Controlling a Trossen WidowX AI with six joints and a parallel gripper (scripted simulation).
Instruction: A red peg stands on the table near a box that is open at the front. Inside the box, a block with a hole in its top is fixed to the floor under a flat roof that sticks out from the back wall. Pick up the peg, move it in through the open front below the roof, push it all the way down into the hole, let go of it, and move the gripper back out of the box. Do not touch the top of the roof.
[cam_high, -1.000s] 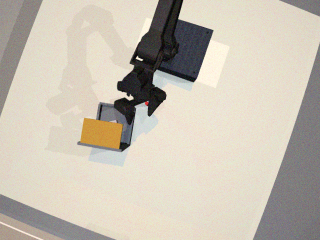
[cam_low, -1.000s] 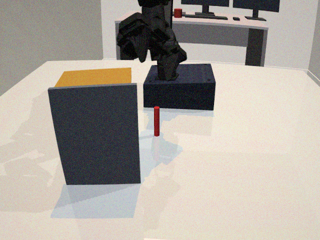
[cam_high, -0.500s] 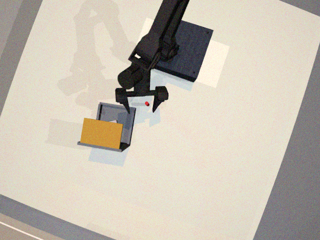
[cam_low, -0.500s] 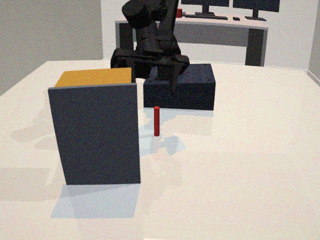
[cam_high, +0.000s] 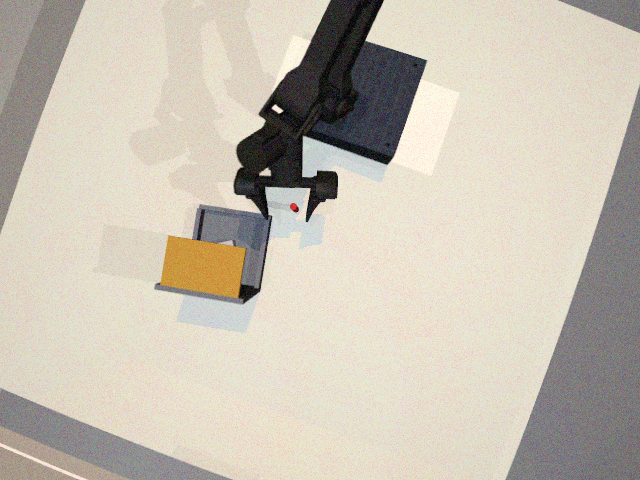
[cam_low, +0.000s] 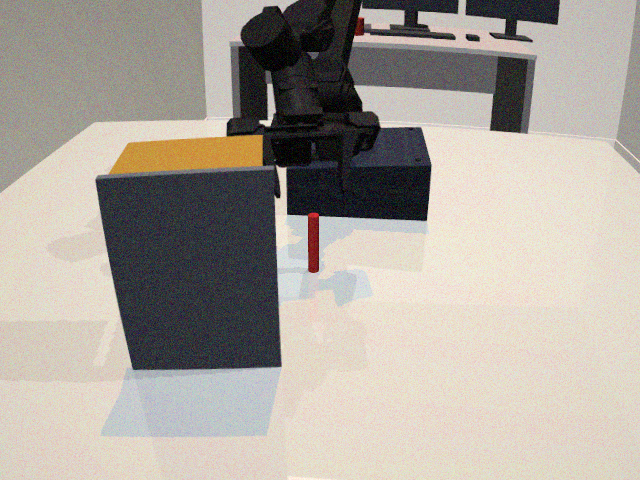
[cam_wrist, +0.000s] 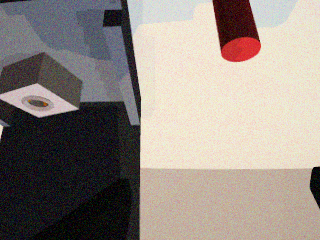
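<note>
Right now the red peg is 30 mm behind my gripper tip, 10 mm to the right of it and 80 mm below it. Round my gripper tip: dark back wall 190 mm ahead, 60 mm to the right, 10 mm below; orange roof 140 mm ahead, 80 mm to the right, 90 mm above.
</note>
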